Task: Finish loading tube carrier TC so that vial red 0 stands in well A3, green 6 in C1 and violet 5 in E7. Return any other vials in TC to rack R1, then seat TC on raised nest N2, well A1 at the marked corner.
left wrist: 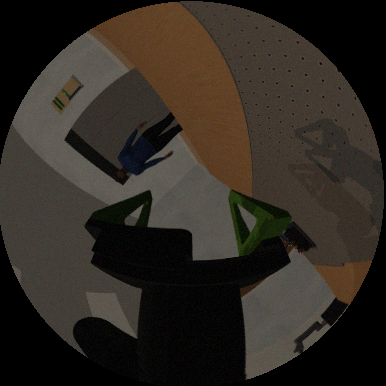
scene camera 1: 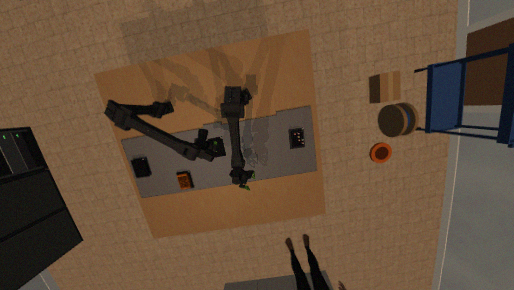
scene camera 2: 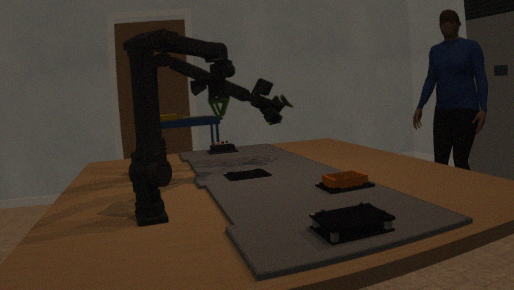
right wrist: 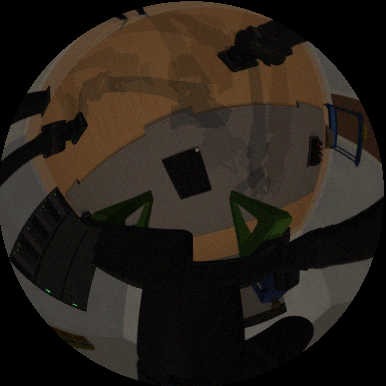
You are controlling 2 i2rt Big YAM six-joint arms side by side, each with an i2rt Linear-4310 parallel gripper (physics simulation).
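Frame: origin at the left arm's base, x ahead, y left, z up, level; millimetres.
Where they show: left gripper, between the fingertips: (left wrist: 189, 193) (scene camera 1: 252, 184) (scene camera 2: 286, 114); right gripper, between the fingertips: (scene camera 2: 220, 117) (right wrist: 190, 194); left arm's base, origin of its link: (right wrist: 237, 59); right arm's base, origin of its link: (scene camera 1: 165, 108) (scene camera 2: 151, 218) (right wrist: 77, 128).
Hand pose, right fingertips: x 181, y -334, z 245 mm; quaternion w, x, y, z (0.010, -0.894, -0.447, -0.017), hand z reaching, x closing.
Each offset is from my right fingertips to the centre of the thing. Level surfaces: height alone.
An orange block with a grid of wells, likely carrier TC {dy -452, dx +190, dz -209 mm} (scene camera 1: 184, 181) (scene camera 2: 345, 178), sits on a black base. A black platform on short posts, likely raised nest N2 {dy -722, dx -86, dz -210 mm} (scene camera 1: 141, 167) (scene camera 2: 352, 217), stands at the left in scene camera 1. A black rack with red-topped and other vials, likely R1 {dy +564, dx +312, dz -211 mm} (scene camera 1: 297, 138) (scene camera 2: 222, 148) (left wrist: 301, 237) (right wrist: 314, 151), stands at the far end. Vial numbers are unreadable. My right gripper (scene camera 1: 215, 145) (scene camera 2: 219, 115) (right wrist: 190, 194) is open and empty, high above the mat. My left gripper (scene camera 1: 250, 181) (scene camera 2: 280, 111) (left wrist: 189, 193) is open and empty, raised near the mat's edge.
A flat black plate {dy -53, dx +70, dz -226 mm} (scene camera 1: 220, 151) (scene camera 2: 247, 174) (right wrist: 187, 172) lies mid-mat, near and below the right gripper. The grey perforated mat {dz -232 mm} (scene camera 1: 270, 150) (scene camera 2: 280, 225) lies on the wooden table {dz -245 mm} (scene camera 1: 240, 210) (scene camera 2: 75, 240). A person (scene camera 2: 457, 75) stands beyond the table.
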